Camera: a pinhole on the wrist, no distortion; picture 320 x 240 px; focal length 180.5 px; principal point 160.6 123.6 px. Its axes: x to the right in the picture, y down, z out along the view. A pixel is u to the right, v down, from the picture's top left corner.
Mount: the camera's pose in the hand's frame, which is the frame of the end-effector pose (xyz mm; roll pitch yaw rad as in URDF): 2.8 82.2 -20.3 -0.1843 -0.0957 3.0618
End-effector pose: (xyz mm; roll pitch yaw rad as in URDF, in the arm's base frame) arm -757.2 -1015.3 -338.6 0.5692 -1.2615 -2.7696
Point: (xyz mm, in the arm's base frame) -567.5 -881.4 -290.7
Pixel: 197.4 95.9
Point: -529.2 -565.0 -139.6
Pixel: 151.2 132.7
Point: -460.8 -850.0 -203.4
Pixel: 169.2 48.1
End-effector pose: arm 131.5 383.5 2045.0 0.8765 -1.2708 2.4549
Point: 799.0 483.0 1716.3
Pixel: 310.0 145.1
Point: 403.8 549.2 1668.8
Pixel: outside the picture
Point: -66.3 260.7 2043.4
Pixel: behind the camera
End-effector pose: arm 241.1 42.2 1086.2 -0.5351 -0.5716 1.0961
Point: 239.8 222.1 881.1
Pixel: behind the camera
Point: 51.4 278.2 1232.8
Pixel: outside the picture
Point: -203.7 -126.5 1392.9
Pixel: 220.8 105.8
